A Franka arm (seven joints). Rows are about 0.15 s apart.
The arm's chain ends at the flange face. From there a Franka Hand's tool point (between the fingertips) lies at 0.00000 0.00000 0.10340 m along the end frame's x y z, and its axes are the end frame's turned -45 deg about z.
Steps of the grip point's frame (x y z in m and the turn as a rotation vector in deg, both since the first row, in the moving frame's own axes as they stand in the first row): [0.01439, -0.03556, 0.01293, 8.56, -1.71, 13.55]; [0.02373, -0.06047, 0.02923, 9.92, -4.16, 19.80]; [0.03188, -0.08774, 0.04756, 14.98, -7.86, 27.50]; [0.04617, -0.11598, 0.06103, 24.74, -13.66, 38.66]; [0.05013, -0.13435, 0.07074, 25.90, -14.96, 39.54]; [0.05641, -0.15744, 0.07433, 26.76, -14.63, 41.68]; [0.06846, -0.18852, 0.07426, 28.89, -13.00, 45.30]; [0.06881, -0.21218, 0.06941, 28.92, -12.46, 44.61]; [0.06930, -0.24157, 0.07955, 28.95, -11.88, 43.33]
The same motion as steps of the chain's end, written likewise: [-0.00306, -0.02515, 0.01412, 4.84, -7.26, 13.55]; [-0.00973, -0.04931, 0.03103, 4.07, -9.96, 19.80]; [-0.01399, -0.06916, 0.05195, 5.03, -16.15, 27.50]; [-0.01037, -0.08652, 0.07289, 7.83, -27.15, 38.66]; [-0.01820, -0.10127, 0.08397, 7.74, -28.89, 39.54]; [-0.03075, -0.11980, 0.08801, 8.58, -29.27, 41.68]; [-0.04677, -0.14489, 0.08888, 11.24, -29.62, 45.30]; [-0.06379, -0.16168, 0.08388, 11.64, -29.26, 44.61]; [-0.08460, -0.18275, 0.09389, 12.07, -28.87, 43.33]
